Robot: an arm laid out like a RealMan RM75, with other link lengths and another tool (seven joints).
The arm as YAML. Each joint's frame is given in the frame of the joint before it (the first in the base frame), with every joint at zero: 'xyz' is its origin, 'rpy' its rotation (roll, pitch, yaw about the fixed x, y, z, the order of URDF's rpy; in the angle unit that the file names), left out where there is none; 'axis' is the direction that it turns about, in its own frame. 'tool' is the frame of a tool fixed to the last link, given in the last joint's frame.
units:
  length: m
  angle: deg
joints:
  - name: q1
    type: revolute
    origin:
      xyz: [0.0, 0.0, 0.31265]
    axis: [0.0, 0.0, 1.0]
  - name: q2
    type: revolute
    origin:
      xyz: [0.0, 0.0, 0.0]
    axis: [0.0, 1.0, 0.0]
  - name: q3
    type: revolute
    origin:
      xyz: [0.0, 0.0, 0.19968]
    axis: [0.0, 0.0, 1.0]
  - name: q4
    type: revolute
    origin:
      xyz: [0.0, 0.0, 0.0]
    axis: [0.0, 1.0, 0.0]
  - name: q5
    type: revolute
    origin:
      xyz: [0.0, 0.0, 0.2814]
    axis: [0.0, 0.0, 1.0]
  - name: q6
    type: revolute
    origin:
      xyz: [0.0, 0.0, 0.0]
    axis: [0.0, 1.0, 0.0]
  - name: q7
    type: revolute
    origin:
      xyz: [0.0, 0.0, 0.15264]
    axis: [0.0, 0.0, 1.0]
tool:
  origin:
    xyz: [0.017, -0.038, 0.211]
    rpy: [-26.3, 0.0, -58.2]
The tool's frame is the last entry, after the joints.
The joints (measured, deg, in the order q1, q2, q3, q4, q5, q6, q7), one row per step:
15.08 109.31 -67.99 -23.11 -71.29 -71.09 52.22
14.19 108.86 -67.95 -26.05 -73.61 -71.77 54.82
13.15 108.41 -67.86 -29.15 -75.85 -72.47 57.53
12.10 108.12 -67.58 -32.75 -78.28 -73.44 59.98
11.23 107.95 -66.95 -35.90 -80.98 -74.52 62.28
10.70 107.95 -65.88 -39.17 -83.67 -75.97 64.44
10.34 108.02 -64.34 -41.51 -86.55 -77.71 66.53
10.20 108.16 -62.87 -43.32 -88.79 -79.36 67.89
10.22 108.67 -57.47 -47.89 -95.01 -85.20 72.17
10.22 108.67 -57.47 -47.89 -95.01 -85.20 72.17
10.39 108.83 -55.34 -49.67 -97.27 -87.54 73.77
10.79 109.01 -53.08 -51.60 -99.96 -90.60 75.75
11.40 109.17 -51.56 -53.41 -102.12 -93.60 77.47
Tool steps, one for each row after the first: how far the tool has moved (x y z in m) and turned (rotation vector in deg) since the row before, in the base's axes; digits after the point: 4 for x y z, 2 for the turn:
-0.0036 -0.0019 0.0033 -1.39 -0.52 0.65
-0.0024 -0.0023 0.0044 -1.29 -0.56 0.42
-0.0058 -0.0017 0.0051 -1.21 -0.80 1.04
-0.0039 -0.0031 0.0038 -1.32 -0.87 0.76
-0.0081 -0.0009 0.0055 -1.07 -0.72 1.22
-0.0038 -0.0041 0.0039 -1.27 -0.46 0.47
-0.0045 -0.0029 0.0040 -0.89 -0.33 0.65
-0.0119 -0.0106 0.0150 -2.48 -0.03 0.93
0.0000 0.0000 0.0000 0.00 0.00 0.00
-0.0043 -0.0040 0.0068 -0.91 -0.14 0.31
-0.0058 -0.0073 0.0052 -1.65 -0.10 0.35
-0.0089 -0.0078 0.0021 -1.98 -0.08 0.80

